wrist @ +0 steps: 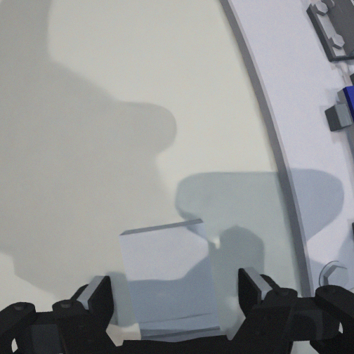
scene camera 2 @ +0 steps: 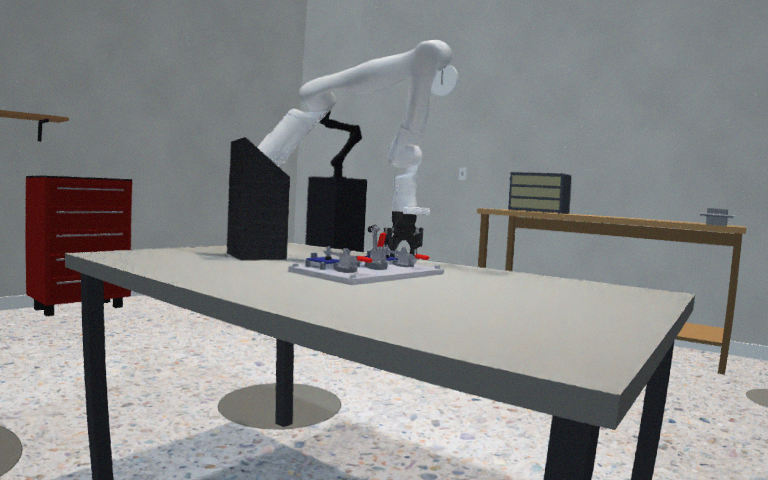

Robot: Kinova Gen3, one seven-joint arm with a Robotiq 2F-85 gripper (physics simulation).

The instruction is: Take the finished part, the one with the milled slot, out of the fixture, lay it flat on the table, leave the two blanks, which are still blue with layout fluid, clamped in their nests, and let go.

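Places are measured from the arm's base along level axes (x ahead, y left, z up), in millimetres.
Pixels of known places: arm's base, origin of its link: (scene camera 2: pixel 263 164).
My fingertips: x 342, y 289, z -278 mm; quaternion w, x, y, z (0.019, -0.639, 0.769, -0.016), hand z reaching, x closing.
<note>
For each thing: its middle in the pictures, then the offset to it from my fingertips. "spot": a spot on its surface instead. Level surfaces: height alone.
- table, height of its surface: dz -6 mm
- fixture plate, a spot on its surface: (scene camera 2: pixel 352 279) spot: dx +204, dy -417, dz +6 mm
- red handle, middle of its body: (scene camera 2: pixel 381 240) dx +128, dy -244, dz +83 mm
The finished part (wrist: pixel 167 265), a pale grey block, lies flat on the table (scene camera 2: pixel 481 316) (wrist: pixel 215 75) beside the fixture plate (scene camera 2: pixel 352 279) (wrist: pixel 295 100) in the wrist view. A step line crosses its near end; its slot is not clearly shown. My gripper (scene camera 2: pixel 404 249) (wrist: pixel 174 290) is open around the part, with a gap on both sides. In the scene view it is low behind the fixture, which hides the part. One blue blank (scene camera 2: pixel 323 260) (wrist: pixel 350 102) sits in its nest; the other blue blank (scene camera 2: pixel 390 258) is mostly hidden by clamps.
The red handle (scene camera 2: pixel 382 240) of the middle clamp stands up; the red handles (scene camera 2: pixel 364 258) (scene camera 2: pixel 421 256) of the other clamps lie low. A plate bolt (wrist: pixel 335 276) is right of my fingers in the wrist view. The black robot pedestal (scene camera 2: pixel 257 209) stands left of the fixture.
</note>
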